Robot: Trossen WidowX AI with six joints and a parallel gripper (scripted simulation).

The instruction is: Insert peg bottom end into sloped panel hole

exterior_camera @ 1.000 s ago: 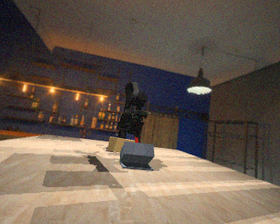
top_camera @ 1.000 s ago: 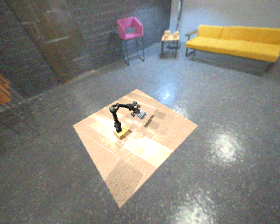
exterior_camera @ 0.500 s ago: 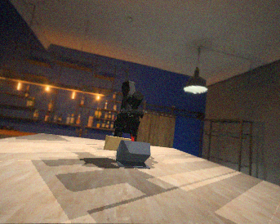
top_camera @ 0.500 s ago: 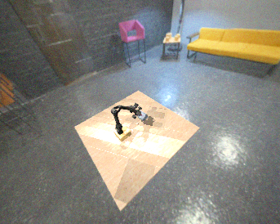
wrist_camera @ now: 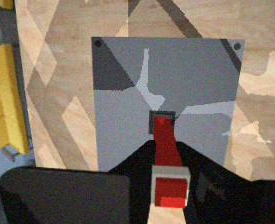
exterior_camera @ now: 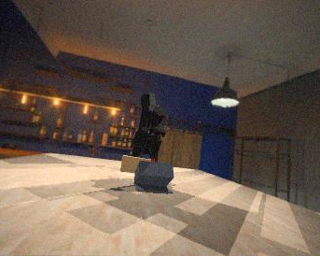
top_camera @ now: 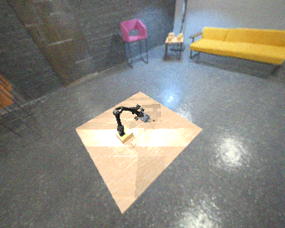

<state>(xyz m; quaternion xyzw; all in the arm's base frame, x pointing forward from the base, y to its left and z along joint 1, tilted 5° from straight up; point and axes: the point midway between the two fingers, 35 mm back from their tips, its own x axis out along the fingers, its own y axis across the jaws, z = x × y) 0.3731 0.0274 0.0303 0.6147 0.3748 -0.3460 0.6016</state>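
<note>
My gripper tip is 40 mm short of the grey sloped panel and 60 mm above it. Round my gripper tip: red square peg (10 mm behind, 10 mm above).
</note>
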